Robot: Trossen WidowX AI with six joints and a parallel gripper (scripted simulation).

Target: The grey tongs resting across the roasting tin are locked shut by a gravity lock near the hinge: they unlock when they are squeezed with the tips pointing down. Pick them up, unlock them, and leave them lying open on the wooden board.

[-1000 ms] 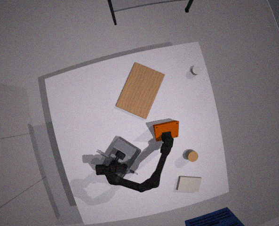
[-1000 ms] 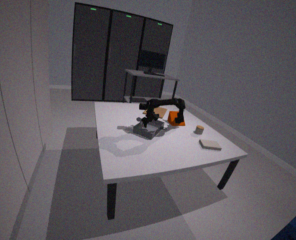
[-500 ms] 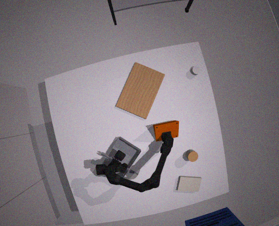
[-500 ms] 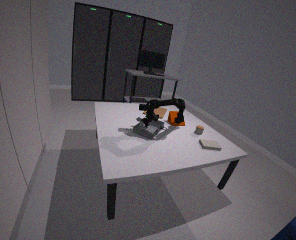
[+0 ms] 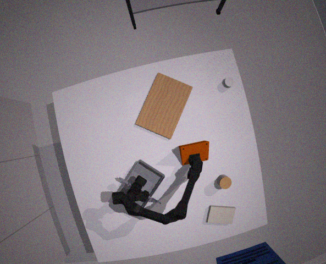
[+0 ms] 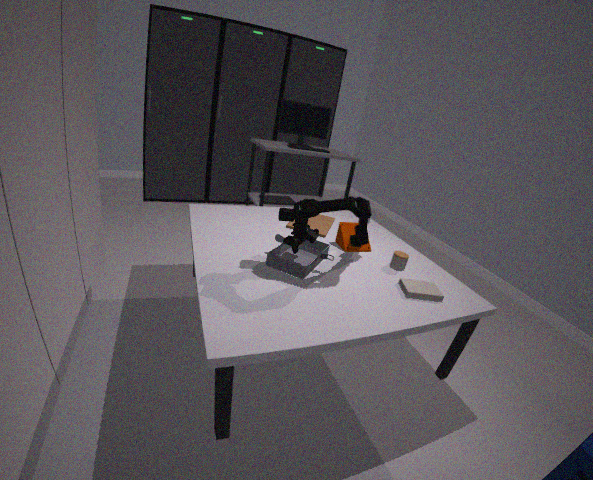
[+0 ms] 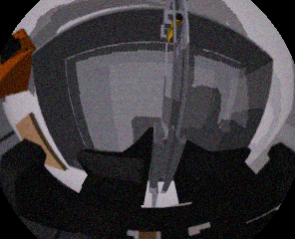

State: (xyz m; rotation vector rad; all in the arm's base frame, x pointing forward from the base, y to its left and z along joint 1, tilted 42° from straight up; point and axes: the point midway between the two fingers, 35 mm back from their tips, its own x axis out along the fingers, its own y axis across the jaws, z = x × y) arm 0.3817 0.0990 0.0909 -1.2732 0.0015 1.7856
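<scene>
My gripper tip is now 20 mm past the grey roasting tin and 10 mm to the right of it. From my gripper tip the other things lie so: cork-topped pot 560 mm behind, 60 mm to the left; wooden board 250 mm behind, 480 mm to the right, 20 mm below; pale flat block 530 mm behind, 300 mm to the left, 20 mm below.
</scene>
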